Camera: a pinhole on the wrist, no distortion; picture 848 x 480 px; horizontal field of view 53.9 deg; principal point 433.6 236.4 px. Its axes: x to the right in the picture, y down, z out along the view. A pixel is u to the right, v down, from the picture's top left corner.
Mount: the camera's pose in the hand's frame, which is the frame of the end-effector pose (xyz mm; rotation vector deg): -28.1 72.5 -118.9 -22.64 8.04 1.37
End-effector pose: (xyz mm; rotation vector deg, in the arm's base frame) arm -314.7 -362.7 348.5 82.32 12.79 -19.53
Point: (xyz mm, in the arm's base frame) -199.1 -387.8 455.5
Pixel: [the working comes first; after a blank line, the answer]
In the camera's frame: 78.0 -1.9 176.5

802 227
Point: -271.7 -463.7 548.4
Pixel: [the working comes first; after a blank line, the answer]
In the camera's frame: -27.2 16.7 267.4

349 288
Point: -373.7 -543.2 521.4
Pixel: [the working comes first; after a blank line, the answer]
In the camera's frame: -115.5 -74.5 304.2

117 32
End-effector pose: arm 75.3 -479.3 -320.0 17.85 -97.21 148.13
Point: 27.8 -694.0 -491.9
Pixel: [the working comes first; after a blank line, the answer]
In the camera's frame: 25.0 67.3 296.4

504 426
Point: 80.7 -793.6 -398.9
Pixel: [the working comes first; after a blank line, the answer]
In the camera's frame: -20.0 -29.9 395.9

392 173
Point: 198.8 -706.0 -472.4
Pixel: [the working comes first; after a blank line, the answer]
In the camera's frame: -142.3 25.3 301.0

39 307
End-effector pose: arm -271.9 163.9 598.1 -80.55 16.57 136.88
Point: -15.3 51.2 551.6
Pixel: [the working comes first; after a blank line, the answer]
In the camera's frame: -45.6 -5.7 -172.1

behind the camera
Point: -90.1 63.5 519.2
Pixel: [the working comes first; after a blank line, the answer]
In the camera's frame: 10.9 -10.3 -112.2

behind the camera
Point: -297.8 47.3 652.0
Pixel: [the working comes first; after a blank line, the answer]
In the camera's frame: -47.9 -5.2 127.7

121 203
